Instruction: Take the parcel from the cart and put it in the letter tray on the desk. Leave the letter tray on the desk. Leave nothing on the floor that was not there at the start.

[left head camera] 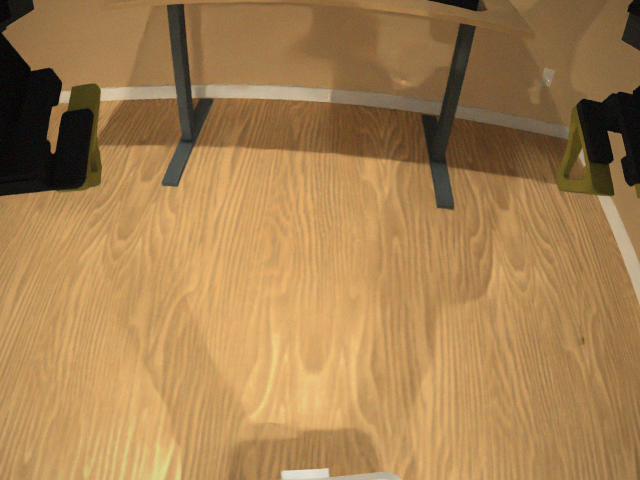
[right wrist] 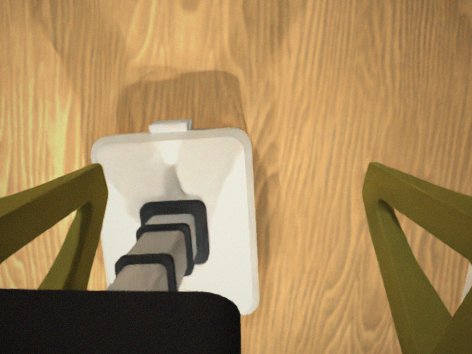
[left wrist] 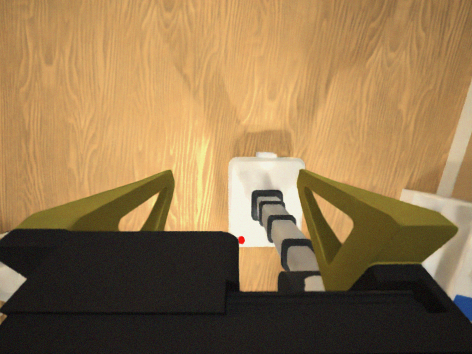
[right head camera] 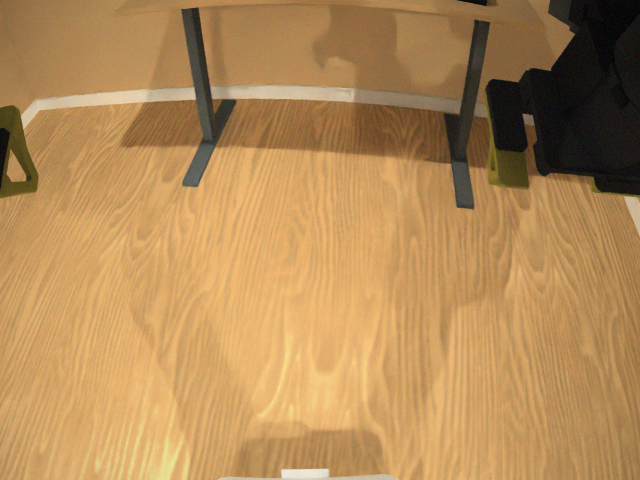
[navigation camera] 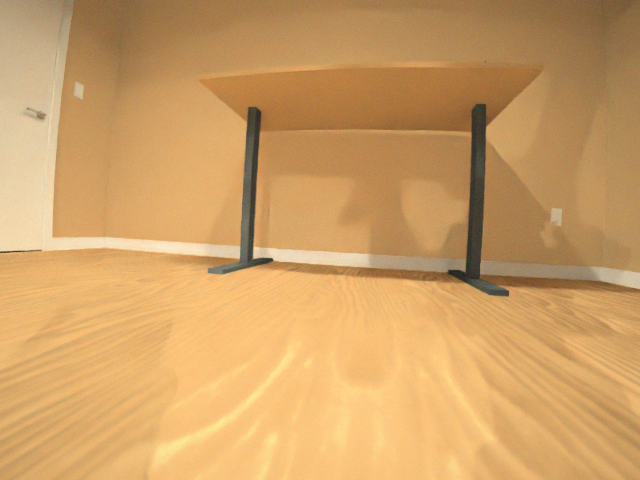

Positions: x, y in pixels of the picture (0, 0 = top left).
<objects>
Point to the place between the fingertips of my right gripper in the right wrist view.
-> At 235, 177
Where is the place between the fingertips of my left gripper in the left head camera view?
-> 45, 182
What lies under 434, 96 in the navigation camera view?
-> A desk.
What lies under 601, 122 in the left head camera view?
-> My right gripper.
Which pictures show my right gripper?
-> The left head camera view, the right wrist view and the right head camera view only.
</objects>
